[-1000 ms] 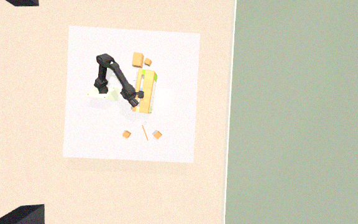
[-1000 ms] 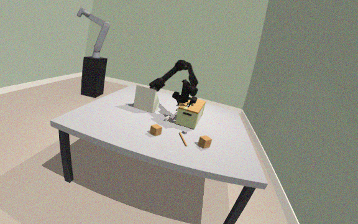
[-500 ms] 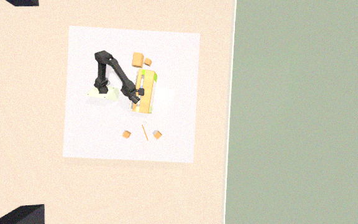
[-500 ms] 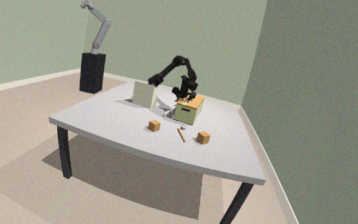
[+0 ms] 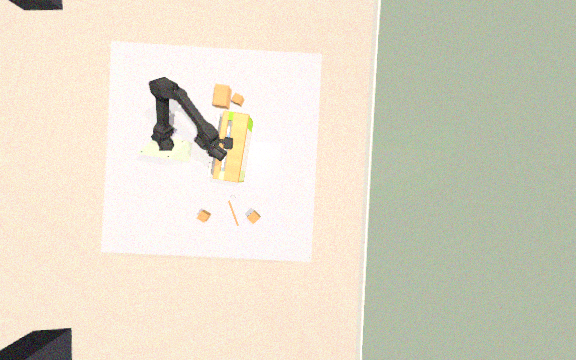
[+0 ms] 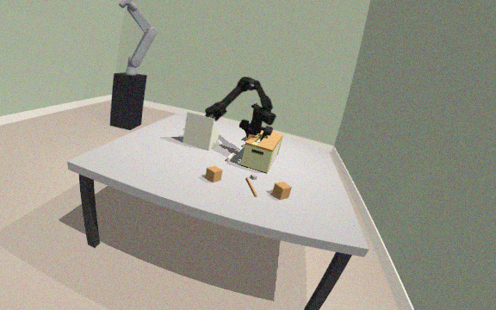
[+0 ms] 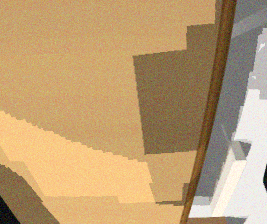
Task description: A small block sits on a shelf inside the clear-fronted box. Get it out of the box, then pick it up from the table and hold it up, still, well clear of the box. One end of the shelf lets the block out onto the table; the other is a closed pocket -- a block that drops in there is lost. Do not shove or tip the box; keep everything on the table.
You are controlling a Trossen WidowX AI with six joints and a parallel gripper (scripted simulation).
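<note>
My gripper tip is now 4 cm to the left of the box, 3 cm short of it and 3 cm above it. Also, from my gripper tip: thin orange stick: 44 cm to the right, 9 cm below, 2 cm ahead.
</note>
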